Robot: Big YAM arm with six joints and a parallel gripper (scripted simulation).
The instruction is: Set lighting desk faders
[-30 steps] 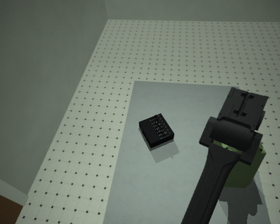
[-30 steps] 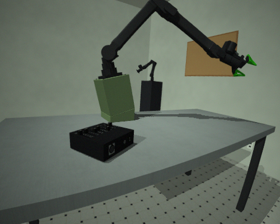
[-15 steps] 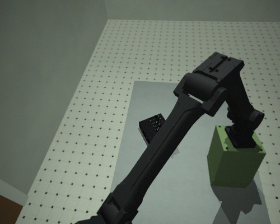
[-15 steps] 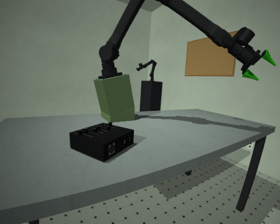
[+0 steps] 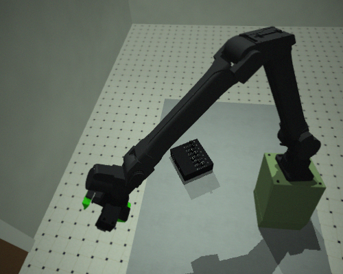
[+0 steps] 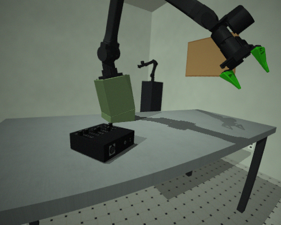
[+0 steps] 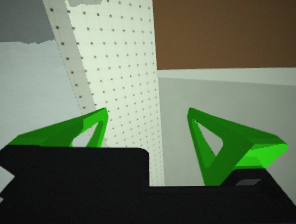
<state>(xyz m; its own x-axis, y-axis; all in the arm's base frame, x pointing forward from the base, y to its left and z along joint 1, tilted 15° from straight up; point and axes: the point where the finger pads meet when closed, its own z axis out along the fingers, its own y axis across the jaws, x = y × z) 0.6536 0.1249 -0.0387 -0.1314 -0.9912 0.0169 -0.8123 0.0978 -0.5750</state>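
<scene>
Right now the channel 3 fader cap is 320 mm behind my hand, 310 mm to the right of it and 200 mm below it. The rest, counted from my hand: channel 4 fader cap 340 mm to the right, 340 mm behind, 200 mm below.
</scene>
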